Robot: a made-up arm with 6 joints.
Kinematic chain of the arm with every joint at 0, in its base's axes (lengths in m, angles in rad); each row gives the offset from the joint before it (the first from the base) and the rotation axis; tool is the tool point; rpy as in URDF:
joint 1: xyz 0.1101 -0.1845 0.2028 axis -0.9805 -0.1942 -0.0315
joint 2: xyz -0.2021 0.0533 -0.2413 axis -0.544 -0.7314 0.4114
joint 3: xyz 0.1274 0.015 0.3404 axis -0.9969 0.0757 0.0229
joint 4: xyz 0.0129 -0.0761 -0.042 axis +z
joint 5: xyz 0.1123 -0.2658 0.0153 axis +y
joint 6: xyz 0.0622 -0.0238 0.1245 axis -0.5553 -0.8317 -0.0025
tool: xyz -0.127 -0.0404 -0.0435 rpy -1.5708 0 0
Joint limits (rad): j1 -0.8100..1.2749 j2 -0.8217..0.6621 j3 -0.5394..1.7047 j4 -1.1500..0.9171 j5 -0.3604..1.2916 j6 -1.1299..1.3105
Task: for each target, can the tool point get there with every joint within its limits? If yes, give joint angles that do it. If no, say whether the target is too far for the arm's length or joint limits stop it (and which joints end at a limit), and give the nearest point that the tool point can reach.
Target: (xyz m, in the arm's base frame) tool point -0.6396 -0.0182 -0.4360
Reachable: no: joint limits stop it (at a limit: joint 1, joint 2, joint 3, joint 4, joint 6) | nearest point -0.4633 0.0381 -0.2619 | short by 0.254 m
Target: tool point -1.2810 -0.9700 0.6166
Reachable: no: too far | nearest point -0.4530 -0.4451 0.5474 | short by 0.983 m
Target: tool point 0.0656 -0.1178 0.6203
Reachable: yes | joints 0.9122 0.0483 0.2801 -0.0944 0.7755 -0.1524
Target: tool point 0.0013 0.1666 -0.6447
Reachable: no: joint limits stop it (at a limit: joint 1, joint 2, joint 3, joint 5, joint 6) | nearest point 0.0625 -0.0658 -0.3871 | short by 0.352 m
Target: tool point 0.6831 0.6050 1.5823
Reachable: no: too far | nearest point 0.1794 0.1020 0.7542 | short by 1.092 m
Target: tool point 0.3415 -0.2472 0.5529
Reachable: yes | joints 0.0030 0.0124 1.0550 0.6742 0.0505 0.5636
